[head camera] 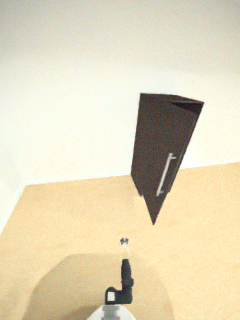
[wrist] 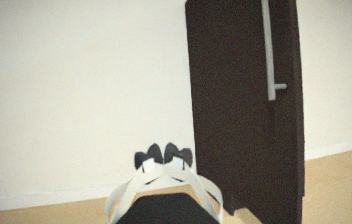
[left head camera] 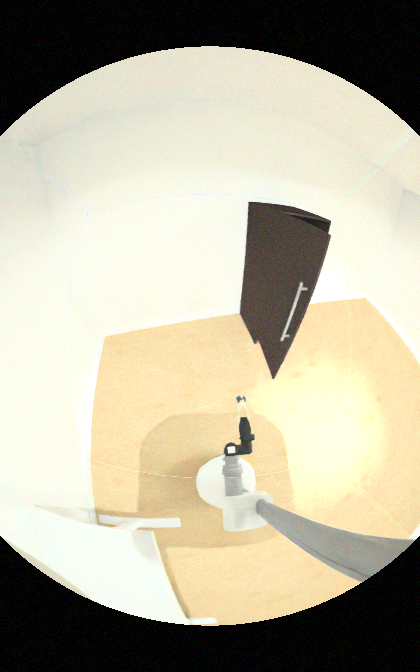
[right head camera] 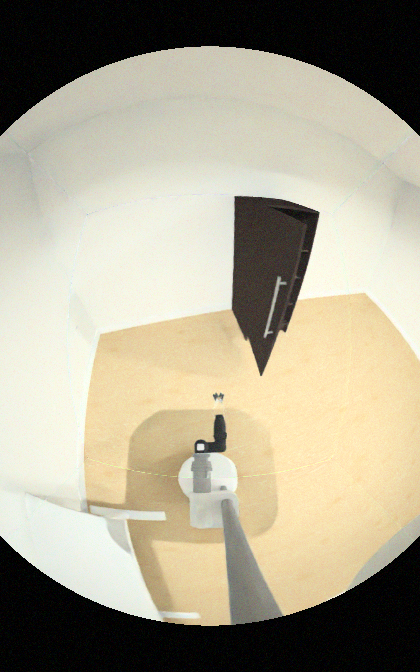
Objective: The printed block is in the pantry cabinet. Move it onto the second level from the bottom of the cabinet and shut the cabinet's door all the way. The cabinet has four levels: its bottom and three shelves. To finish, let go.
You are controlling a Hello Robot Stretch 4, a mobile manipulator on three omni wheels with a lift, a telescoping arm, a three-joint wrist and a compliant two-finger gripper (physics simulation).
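Places are measured from the robot's base along level axes (x ahead, y left, z up), in millimetres.
Pixels of known places: gripper, fingertip midpoint: point(head camera: 124, 237) point(wrist: 163, 155) point(right head camera: 217, 391).
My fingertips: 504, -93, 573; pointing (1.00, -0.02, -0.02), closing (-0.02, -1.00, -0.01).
Behind a point stands the place of what it marks, as x, y, z.
The dark brown pantry cabinet point(head camera: 136, 165) @[1671, -386, 356] point(left head camera: 247, 295) point(right head camera: 237, 295) @[1693, -382, 335] point(wrist: 201, 100) @[1690, -383, 620] stands against the back wall, to the right of and beyond my gripper. Its door point(head camera: 162, 140) @[1112, -454, 1059] point(left head camera: 282, 270) point(right head camera: 262, 265) @[1194, -448, 963] point(wrist: 285, 150) @[867, -474, 456] is ajar, with a dark gap at its right edge where shelf edges show in the right head view. The long grey handle point(head camera: 165, 174) @[898, -465, 835] point(left head camera: 292, 312) point(right head camera: 272, 307) @[845, -427, 877] point(wrist: 269, 50) @[846, -425, 762] is on the door's outer face. My gripper point(head camera: 124, 241) @[504, -93, 573] point(left head camera: 241, 399) point(right head camera: 218, 397) @[504, -93, 573] point(wrist: 163, 155) @[504, -93, 573] is shut on nothing, apart from the door. The printed block does not show; the door hides most of the inside.
A white piece of furniture point(left head camera: 105, 565) point(right head camera: 80, 542) is at the lower left of both side head views, beside my base. The pale back wall point(head camera: 70, 130) @[1752, 586, 881] meets the wood floor point(head camera: 55, 215) @[1042, 747, -27] left of the cabinet. A grey shape point(right head camera: 392, 560) is at the lower right.
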